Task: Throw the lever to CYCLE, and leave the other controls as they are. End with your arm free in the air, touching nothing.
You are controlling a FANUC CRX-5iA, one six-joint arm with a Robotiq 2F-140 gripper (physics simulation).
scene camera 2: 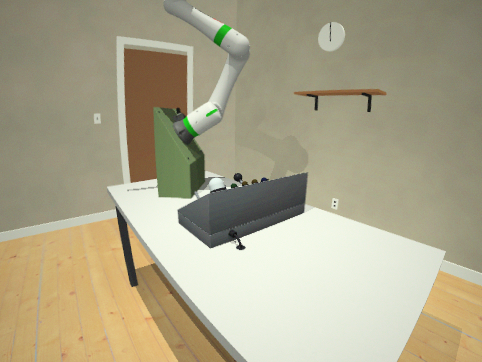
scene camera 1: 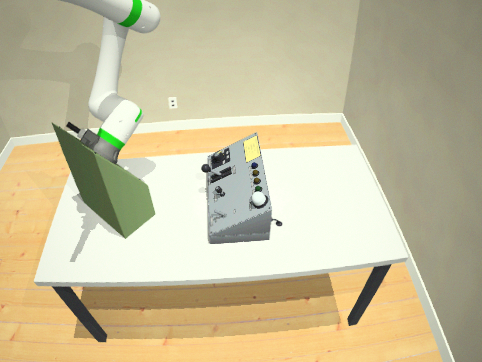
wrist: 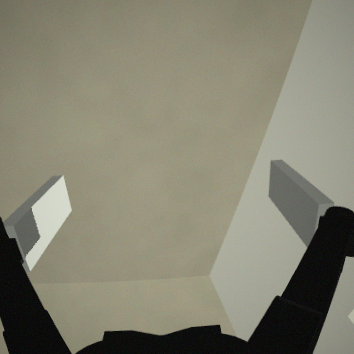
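Seen in the pictures: gripper, fingertip midpoint: (wrist: 167,185); arm's base at its link origin: (scene camera 2: 181,133) (scene camera 1: 101,154).
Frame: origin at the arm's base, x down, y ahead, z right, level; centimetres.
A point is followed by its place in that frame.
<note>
A grey sloped console (scene camera 1: 240,200) {x 19.5, y 57.0, z 0.8 cm} (scene camera 2: 260,207) {x 23.2, y 65.9, z -11.7 cm} stands on the table. A black ball-topped lever (scene camera 1: 205,168) {x 17.0, y 40.0, z -14.4 cm} (scene camera 2: 238,177) {x 17.9, y 41.4, z -15.3 cm} sticks out from its front face at a dark slotted plate (scene camera 1: 221,174) {x 22.2, y 46.5, z -16.8 cm}. I cannot read any CYCLE mark, nor tell which position the lever is in. My gripper (wrist: 167,185) {x -91.0, y 11.7, z 35.7 cm} is open, with wall behind its spread fingers in the wrist view. It is well to the left of the console in scene camera 1, partly hidden by a tall green box. The console does not show in the wrist view.
The green box (scene camera 1: 112,192) {x 5.8, y 9.7, z 14.9 cm} (scene camera 2: 175,165) {x 15.2, y 14.6, z 7.2 cm} stands close to my wrist; I cannot tell whether they touch. The console also has a white dome (scene camera 1: 258,198) {x 11.5, y 64.6, z 6.6 cm} (scene camera 2: 217,184) {x 12.3, y 66.6, z 5.4 cm}, several coloured buttons, a small black stick (scene camera 1: 219,190) {x 19.7, y 47.6, z -4.2 cm}, and a black knob (scene camera 1: 278,223) {x 32.2, y 73.3, z 0.8 cm} (scene camera 2: 240,246) {x 32.2, y 73.7, z 0.6 cm} behind it.
</note>
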